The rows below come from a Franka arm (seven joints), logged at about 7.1 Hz.
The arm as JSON. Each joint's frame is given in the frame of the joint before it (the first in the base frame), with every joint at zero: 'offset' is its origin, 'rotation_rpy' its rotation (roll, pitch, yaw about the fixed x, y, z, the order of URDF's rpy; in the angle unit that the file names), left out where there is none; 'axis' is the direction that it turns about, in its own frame. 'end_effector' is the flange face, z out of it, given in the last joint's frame.
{
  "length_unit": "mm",
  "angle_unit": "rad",
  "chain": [
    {
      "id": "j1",
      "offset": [
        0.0,
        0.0,
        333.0
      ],
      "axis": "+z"
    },
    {
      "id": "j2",
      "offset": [
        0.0,
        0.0,
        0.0
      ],
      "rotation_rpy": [
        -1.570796,
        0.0,
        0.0
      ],
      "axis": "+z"
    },
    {
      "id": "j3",
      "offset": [
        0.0,
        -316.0,
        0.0
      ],
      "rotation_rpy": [
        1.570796,
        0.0,
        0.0
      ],
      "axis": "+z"
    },
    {
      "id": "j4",
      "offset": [
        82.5,
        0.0,
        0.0
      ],
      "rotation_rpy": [
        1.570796,
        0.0,
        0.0
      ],
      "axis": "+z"
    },
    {
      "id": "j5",
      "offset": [
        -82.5,
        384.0,
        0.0
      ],
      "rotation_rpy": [
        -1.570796,
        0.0,
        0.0
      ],
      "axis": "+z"
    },
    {
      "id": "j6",
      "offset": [
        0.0,
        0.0,
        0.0
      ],
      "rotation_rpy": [
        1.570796,
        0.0,
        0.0
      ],
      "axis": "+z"
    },
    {
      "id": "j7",
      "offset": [
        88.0,
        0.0,
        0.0
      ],
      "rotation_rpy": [
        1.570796,
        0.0,
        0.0
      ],
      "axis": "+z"
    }
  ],
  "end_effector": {
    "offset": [
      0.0,
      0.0,
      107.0
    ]
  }
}
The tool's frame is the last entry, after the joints.
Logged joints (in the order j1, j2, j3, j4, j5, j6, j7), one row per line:
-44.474, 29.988, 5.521, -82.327, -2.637, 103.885, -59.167
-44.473, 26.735, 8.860, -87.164, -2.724, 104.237, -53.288
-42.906, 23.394, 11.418, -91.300, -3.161, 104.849, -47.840
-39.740, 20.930, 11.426, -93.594, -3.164, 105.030, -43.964
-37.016, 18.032, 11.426, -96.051, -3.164, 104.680, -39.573
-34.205, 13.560, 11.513, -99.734, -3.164, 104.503, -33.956
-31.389, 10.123, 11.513, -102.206, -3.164, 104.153, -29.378
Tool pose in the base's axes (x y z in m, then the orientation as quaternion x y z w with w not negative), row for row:
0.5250, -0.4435, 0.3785, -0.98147, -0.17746, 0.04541, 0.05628
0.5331, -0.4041, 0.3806, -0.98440, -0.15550, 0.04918, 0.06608
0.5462, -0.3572, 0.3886, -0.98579, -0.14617, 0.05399, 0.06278
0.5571, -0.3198, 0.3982, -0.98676, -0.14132, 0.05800, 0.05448
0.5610, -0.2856, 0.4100, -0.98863, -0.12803, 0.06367, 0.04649
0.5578, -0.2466, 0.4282, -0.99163, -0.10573, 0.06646, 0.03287
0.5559, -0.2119, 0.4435, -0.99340, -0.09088, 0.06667, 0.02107
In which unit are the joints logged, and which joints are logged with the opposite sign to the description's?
The joints are logged in degrees. Opposite sign: none.
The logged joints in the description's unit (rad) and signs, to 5 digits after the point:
-0.77622, 0.52339, 0.09636, -1.43688, -0.04602, 1.81314, -1.03266
-0.77620, 0.46661, 0.15464, -1.52130, -0.04754, 1.81928, -0.93005
-0.74885, 0.40830, 0.19928, -1.59349, -0.05517, 1.82996, -0.83497
-0.69359, 0.36530, 0.19942, -1.63352, -0.05522, 1.83312, -0.76732
-0.64605, 0.31472, 0.19942, -1.67641, -0.05522, 1.82701, -0.69068
-0.59699, 0.23667, 0.20094, -1.74069, -0.05522, 1.82392, -0.59264
-0.54784, 0.17668, 0.20094, -1.78383, -0.05522, 1.81781, -0.51274

